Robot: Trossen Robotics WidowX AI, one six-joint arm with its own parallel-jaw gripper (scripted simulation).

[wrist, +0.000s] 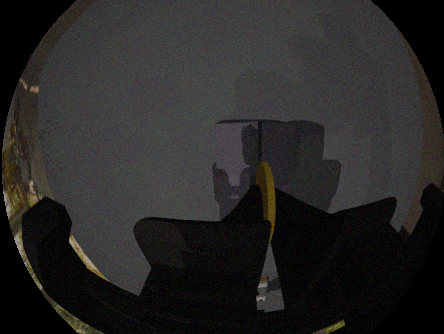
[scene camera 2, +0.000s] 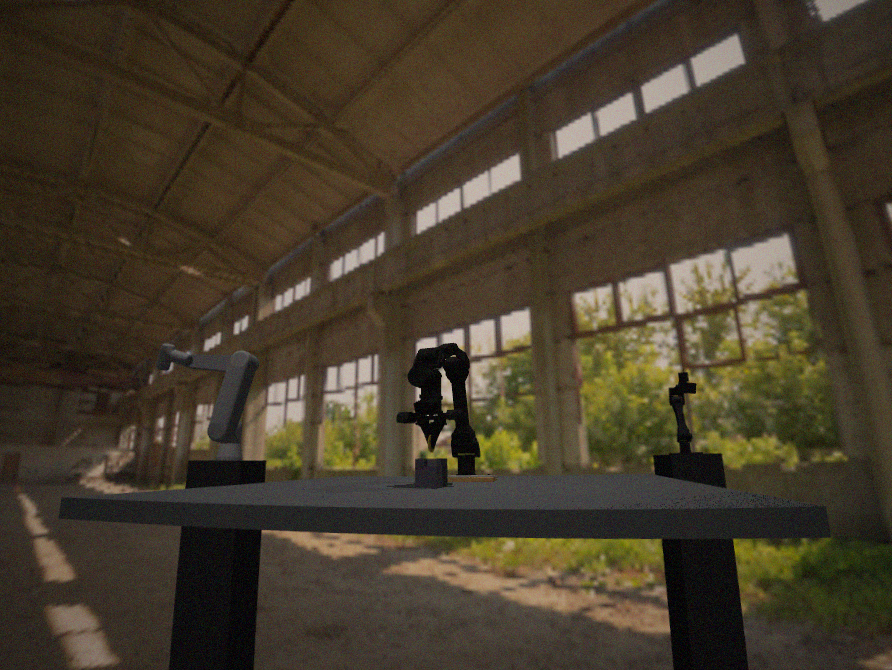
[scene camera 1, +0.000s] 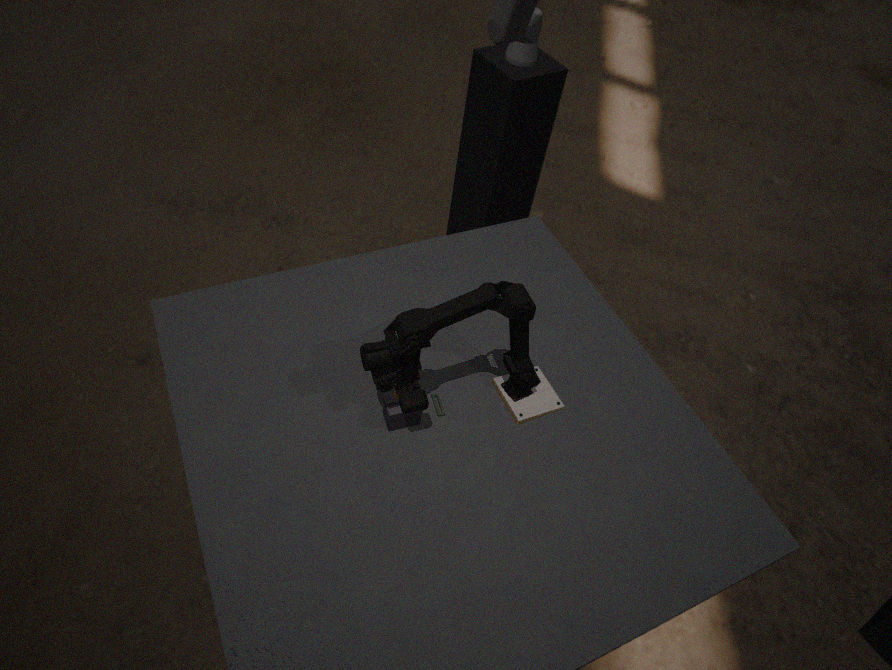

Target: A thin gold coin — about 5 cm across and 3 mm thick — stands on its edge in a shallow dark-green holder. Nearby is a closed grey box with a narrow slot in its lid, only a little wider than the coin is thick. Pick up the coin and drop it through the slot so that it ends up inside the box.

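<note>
My gripper (scene camera 1: 403, 396) (wrist: 259, 191) (scene camera 2: 431, 448) holds a gold coin (wrist: 265, 179).
</note>
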